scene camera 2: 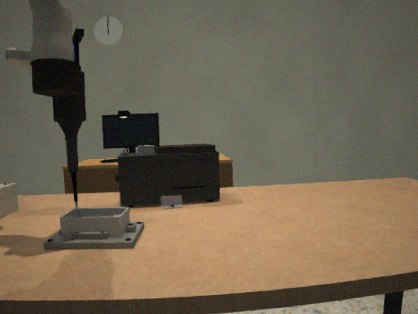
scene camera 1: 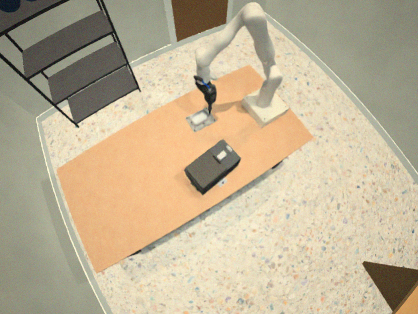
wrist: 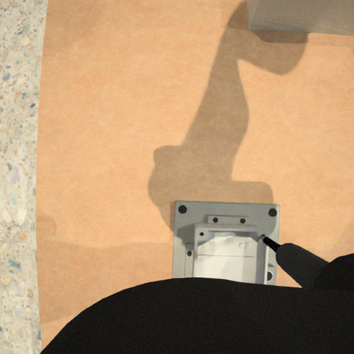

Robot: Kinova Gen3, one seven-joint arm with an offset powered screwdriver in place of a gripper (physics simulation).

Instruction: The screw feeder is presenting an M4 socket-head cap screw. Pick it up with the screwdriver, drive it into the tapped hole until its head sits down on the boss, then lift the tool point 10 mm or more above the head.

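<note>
My screwdriver (scene camera 1: 210,112) (scene camera 2: 76,205) (wrist: 264,237) points down, its bit tip at one corner of the grey open-topped housing (scene camera 2: 95,226). A small lighter piece at the tip looks like the screw (scene camera 2: 76,204), upright between bit and corner; its head and thread are too small to make out. In the wrist view the tip meets the inner top-right corner boss and covers its hole. The housing stands on a grey base plate (scene camera 1: 196,128) (scene camera 2: 90,245) (wrist: 227,206) with dark corner holes. A dark box (scene camera 1: 209,167) (scene camera 2: 170,175), seemingly the screw feeder, stands apart from it.
A small grey bracket (scene camera 1: 223,183) (scene camera 2: 171,201) sits beside the dark box. The arm's pale base (scene camera 1: 265,110) (scene camera 2: 6,200) (wrist: 305,17) stands on the wooden table (scene camera 1: 125,175) (scene camera 2: 275,240) (wrist: 125,100). A monitor (scene camera 2: 131,131) stands on a desk behind. A shelf rack (scene camera 1: 125,60) is beyond the table.
</note>
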